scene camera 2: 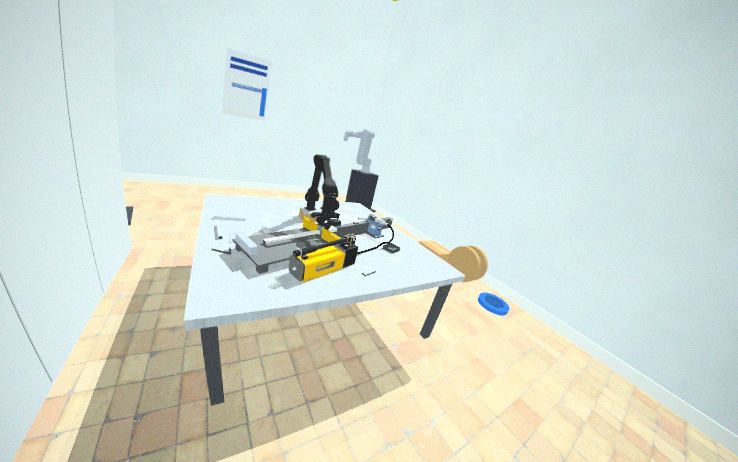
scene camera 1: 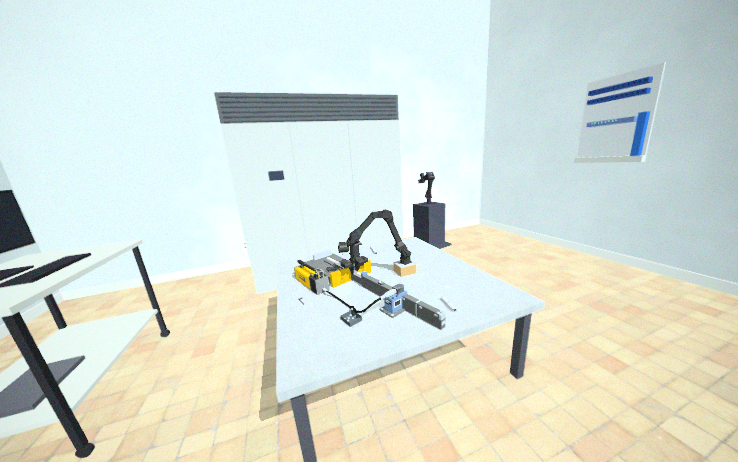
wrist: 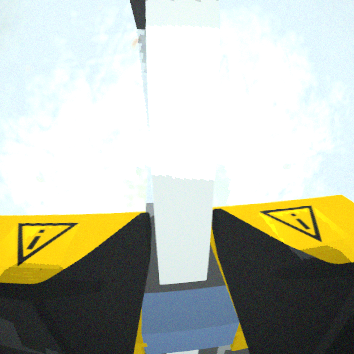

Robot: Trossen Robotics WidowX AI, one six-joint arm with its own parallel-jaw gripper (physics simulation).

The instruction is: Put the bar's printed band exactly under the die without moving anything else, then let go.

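Note:
My gripper is there in the pictures, and a pale bar can be seen in them too.

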